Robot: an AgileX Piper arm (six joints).
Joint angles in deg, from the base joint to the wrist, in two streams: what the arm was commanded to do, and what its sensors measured. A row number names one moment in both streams.
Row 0, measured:
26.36, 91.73, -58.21, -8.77, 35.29, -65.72
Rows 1 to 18, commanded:
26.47, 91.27, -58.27, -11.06, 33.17, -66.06
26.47, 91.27, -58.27, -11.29, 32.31, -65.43
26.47, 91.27, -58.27, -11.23, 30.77, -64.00
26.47, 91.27, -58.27, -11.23, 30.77, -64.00
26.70, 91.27, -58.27, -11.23, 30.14, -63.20
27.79, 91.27, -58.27, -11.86, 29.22, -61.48
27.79, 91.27, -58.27, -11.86, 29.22, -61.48
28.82, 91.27, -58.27, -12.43, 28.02, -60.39
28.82, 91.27, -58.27, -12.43, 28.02, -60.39
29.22, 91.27, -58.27, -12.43, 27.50, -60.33
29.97, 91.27, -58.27, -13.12, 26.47, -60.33
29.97, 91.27, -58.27, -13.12, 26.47, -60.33
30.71, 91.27, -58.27, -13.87, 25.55, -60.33
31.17, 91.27, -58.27, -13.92, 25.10, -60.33
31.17, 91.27, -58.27, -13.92, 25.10, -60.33
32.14, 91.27, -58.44, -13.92, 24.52, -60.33
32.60, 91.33, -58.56, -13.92, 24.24, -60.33
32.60, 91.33, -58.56, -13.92, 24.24, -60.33
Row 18, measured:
31.40, 91.73, -58.27, -13.58, 25.32, -60.79
